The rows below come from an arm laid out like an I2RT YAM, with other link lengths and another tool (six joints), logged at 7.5 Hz.
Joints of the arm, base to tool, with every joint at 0 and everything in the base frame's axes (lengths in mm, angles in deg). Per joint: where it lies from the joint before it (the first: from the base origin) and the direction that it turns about. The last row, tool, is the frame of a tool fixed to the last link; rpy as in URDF.
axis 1: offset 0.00 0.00 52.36 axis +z
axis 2: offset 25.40 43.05 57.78 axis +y
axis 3: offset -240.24 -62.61 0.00 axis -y
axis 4: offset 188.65 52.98 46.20 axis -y
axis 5: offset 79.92 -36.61 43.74 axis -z
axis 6: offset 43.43 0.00 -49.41 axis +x
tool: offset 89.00 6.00 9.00 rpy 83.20 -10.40 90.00
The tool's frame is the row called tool.
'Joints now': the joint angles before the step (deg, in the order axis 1, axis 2, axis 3, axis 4, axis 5, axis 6). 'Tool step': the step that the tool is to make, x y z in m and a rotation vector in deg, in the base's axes. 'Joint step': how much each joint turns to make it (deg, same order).
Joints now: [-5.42, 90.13, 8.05, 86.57, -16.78, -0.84]
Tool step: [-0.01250, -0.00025, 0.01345, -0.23, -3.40, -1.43]
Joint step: [0.59, -3.93, -2.50, 1.94, 2.01, -0.15]
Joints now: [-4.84, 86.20, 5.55, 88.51, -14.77, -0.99]
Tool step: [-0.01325, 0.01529, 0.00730, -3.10, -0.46, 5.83]
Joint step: [0.14, -8.41, 0.05, -8.47, -6.06, -2.36]
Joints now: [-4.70, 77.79, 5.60, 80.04, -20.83, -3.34]
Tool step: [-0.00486, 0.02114, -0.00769, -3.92, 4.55, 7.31]
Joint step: [1.64, -7.36, 3.52, -16.80, -6.02, -4.06]
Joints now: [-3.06, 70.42, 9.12, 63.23, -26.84, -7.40]
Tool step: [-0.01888, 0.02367, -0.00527, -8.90, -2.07, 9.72]
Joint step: [1.12, -5.22, 0.52, -8.58, -8.71, -10.19]
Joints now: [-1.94, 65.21, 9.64, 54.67, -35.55, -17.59]
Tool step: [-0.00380, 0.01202, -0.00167, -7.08, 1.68, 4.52]
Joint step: [1.59, -4.95, 6.38, -18.34, -2.38, -9.13]
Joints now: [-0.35, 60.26, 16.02, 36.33, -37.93, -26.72]
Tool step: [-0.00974, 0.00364, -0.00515, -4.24, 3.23, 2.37]
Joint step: [0.26, -4.33, 4.16, -15.36, -1.23, -5.86]
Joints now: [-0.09, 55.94, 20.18, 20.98, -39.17, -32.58]
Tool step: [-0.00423, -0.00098, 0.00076, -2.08, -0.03, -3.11]
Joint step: [2.11, -4.18, 0.49, -5.16, 5.58, -0.82]
